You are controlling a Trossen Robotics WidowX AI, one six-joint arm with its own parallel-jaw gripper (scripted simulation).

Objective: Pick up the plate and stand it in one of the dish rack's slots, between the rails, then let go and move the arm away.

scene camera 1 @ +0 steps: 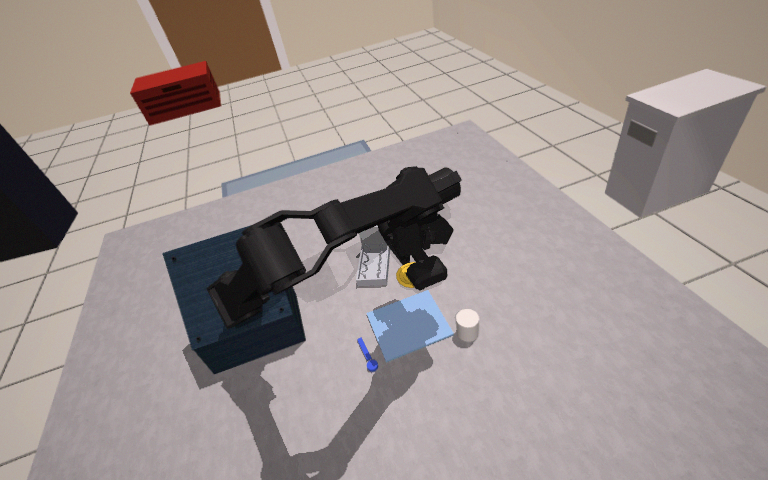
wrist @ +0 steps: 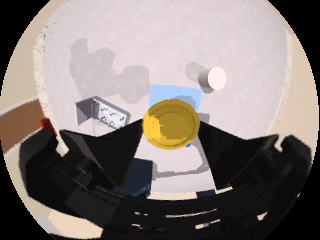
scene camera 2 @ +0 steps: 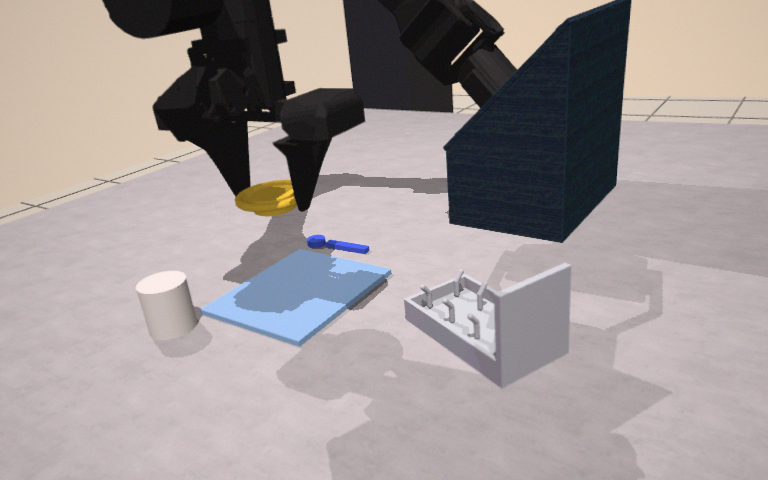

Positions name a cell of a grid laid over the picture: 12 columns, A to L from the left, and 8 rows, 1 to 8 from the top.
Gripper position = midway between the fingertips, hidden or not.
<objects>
my gripper: scene camera 1 G5; wrist G5; scene camera 2 E4
dish rack: scene camera 1 F5; wrist E4; scene camera 2 H6
</objects>
